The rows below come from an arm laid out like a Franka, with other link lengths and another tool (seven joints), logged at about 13 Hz.
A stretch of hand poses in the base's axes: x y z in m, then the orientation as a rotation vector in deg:
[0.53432 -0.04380 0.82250 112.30 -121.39 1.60]
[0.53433 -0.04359 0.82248 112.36 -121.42 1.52]
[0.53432 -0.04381 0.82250 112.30 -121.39 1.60]
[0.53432 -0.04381 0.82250 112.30 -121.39 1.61]
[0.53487 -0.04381 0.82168 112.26 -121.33 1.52]
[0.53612 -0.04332 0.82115 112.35 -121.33 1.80]
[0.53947 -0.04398 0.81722 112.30 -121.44 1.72]
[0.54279 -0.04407 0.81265 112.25 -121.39 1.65]
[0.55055 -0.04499 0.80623 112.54 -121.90 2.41]
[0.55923 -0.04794 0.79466 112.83 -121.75 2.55]
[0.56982 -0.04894 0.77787 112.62 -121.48 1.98]
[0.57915 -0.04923 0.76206 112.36 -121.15 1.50]
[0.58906 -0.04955 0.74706 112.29 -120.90 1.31]
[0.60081 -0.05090 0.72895 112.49 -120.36 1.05]
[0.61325 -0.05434 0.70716 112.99 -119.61 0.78]
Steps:
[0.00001 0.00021 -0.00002 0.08 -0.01 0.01]
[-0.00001 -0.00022 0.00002 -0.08 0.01 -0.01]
[0.00000 0.00000 0.00000 0.00 0.00 0.00]
[0.00055 0.00000 -0.00082 0.00 0.09 0.00]
[0.00125 0.00049 -0.00053 -0.09 -0.17 0.07]
[0.00335 -0.00066 -0.00393 0.06 0.00 -0.08]
[0.00332 -0.00009 -0.00457 -0.01 0.08 -0.01]
[0.00776 -0.00092 -0.00642 0.01 -0.78 -0.02]
[0.00868 -0.00295 -0.01157 0.01 -0.11 0.23]
[0.01059 -0.00100 -0.01679 0.05 0.52 -0.03]
[0.00933 -0.00029 -0.01581 -0.05 0.53 -0.02]
[0.00991 -0.00032 -0.01500 -0.06 0.27 0.06]
[0.01175 -0.00135 -0.01811 -0.02 0.34 0.33]
[0.01244 -0.00344 -0.02179 0.05 0.33 0.57]

